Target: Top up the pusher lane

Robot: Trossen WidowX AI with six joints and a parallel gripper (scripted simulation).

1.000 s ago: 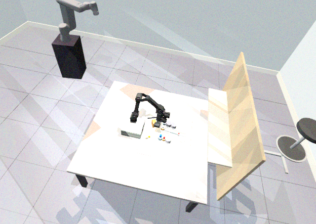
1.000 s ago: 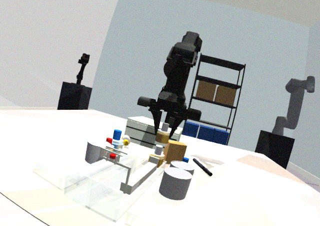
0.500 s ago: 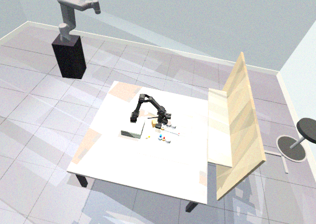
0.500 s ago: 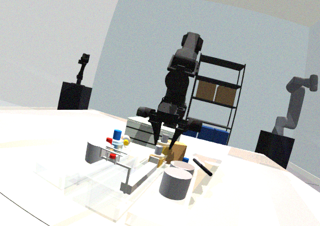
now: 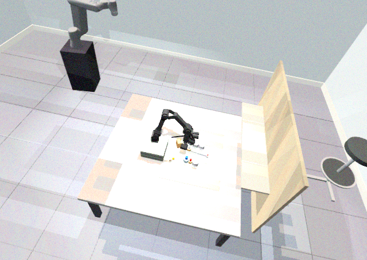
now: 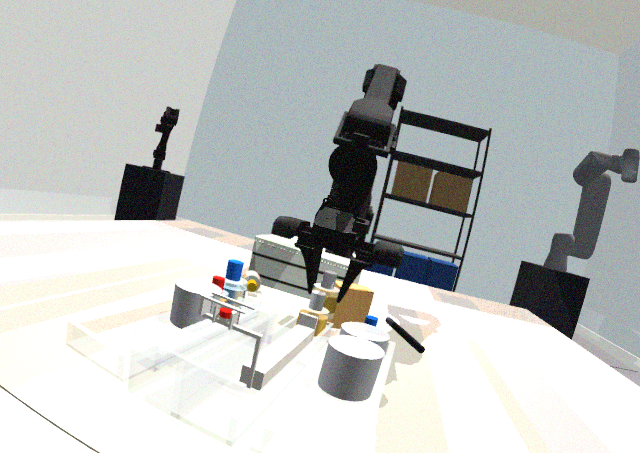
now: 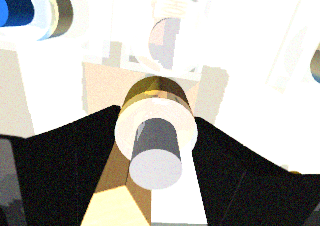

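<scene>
Now: the tan box 60 mm behind my gripper tip, 40 mm to the left of it and 20 mm below it. Also, from my gripper tip: black rod: 70 mm behind, 150 mm to the left, 50 mm below.
</scene>
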